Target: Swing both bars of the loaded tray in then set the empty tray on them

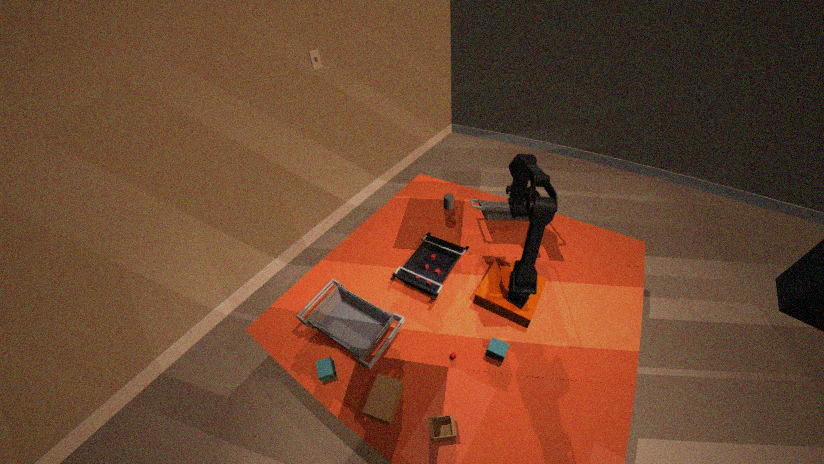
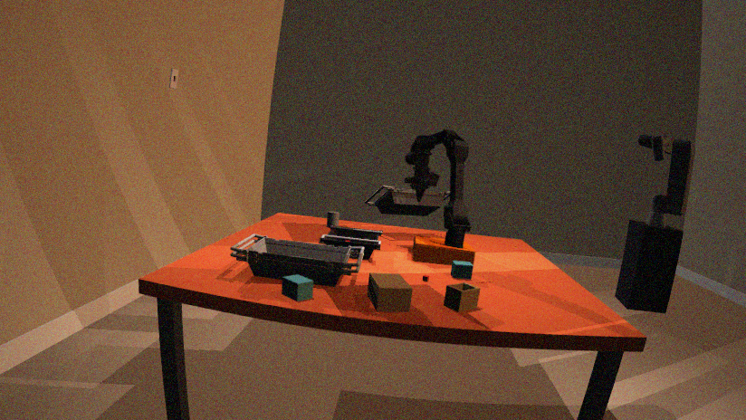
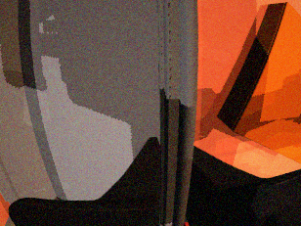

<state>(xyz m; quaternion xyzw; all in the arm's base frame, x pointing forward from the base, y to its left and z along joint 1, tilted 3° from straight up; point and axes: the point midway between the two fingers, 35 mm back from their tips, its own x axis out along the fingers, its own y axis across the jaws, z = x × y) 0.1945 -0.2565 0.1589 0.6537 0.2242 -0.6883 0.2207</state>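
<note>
Right now my gripper tip is 7 cm to the left of the grey tray, 5 cm short of it and 1 cm above it. Round my gripper tip: open box: 76 cm to the left, 25 cm behind, 16 cm below.
</note>
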